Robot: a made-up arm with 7 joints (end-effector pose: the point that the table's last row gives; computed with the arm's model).
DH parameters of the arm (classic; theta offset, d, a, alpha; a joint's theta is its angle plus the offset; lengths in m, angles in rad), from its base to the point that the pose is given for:
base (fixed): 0 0.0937 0 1.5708
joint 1: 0 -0.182 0.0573 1.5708
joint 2: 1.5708 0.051 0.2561 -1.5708
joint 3: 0 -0.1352 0.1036 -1.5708
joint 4: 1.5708 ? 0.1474 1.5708
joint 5: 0 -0.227 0.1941 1.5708
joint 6: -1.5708 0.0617 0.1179 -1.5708
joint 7: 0 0.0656 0.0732 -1.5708
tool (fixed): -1.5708 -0.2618 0 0
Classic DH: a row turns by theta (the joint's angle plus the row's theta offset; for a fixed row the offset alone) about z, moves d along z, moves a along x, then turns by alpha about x.
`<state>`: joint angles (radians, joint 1 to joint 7).
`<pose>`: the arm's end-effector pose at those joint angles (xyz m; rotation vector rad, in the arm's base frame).
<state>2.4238 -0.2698 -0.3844 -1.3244 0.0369 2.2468 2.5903</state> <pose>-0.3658 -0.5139 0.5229 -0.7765 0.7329 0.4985</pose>
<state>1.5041 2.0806 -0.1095 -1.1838 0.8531 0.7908 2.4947</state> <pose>-0.3544 -0.0389 -0.5443 0.6924 1.8399 1.1028</pose>
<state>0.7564 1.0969 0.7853 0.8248 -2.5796 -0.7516 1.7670</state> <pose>0.2408 0.2838 -0.2143 -1.6908 -1.2972 1.9318</pose>
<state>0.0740 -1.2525 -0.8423 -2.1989 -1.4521 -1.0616 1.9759</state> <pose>0.8266 0.3066 -0.2931 -2.0599 -0.6373 1.5073</pose>
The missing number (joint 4, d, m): -0.0346
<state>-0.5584 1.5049 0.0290 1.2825 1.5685 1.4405 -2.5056</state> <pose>-0.1719 0.1600 0.2272 -1.3041 1.1431 -1.4768</pose>
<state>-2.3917 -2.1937 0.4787 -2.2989 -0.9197 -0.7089 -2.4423</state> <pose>-0.5425 0.6726 -0.4019 0.0158 0.9813 2.0127</pose>
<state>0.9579 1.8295 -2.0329 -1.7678 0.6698 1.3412 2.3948</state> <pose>0.3537 0.0106 -0.6026 0.1109 -0.0087 1.4599</pose>
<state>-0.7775 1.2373 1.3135 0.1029 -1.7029 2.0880 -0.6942</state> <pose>-0.3367 0.1104 0.2374 1.1256 -0.4764 0.2277</pose>
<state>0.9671 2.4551 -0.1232 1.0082 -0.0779 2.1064 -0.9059</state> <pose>0.2691 0.1218 -0.1273 1.5717 1.3864 -2.2032</pose>
